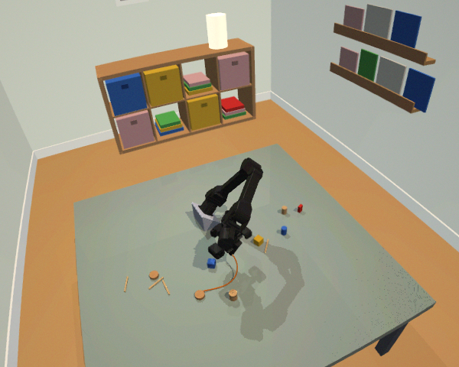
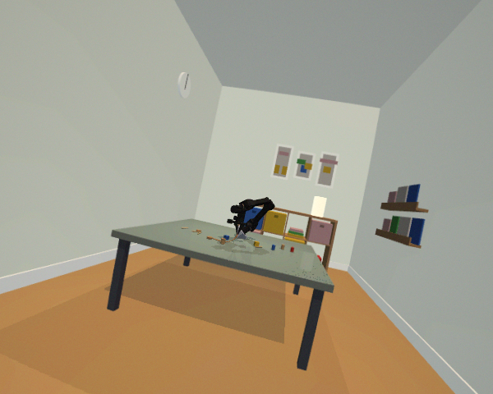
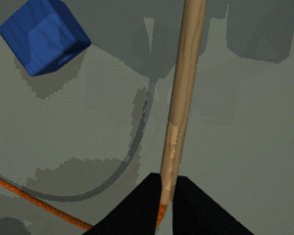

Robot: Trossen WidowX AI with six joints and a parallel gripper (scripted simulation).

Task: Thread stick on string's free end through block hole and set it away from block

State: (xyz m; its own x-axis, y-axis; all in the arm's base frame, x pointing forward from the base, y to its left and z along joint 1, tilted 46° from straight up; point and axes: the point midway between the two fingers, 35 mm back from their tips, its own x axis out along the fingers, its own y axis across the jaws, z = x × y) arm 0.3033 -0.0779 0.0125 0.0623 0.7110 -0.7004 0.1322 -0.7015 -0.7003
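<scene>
Now: gripper tip 40 mm past the blue cube, 80 mm to the left of it and 50 mm above it. Also, from my gripper tip: yellow cube: 30 mm behind, 160 mm to the left, 50 mm below; then round wooden button: 60 mm ahead, 190 mm to the right, 60 mm below; then thin wooden stick: 20 mm behind.
</scene>
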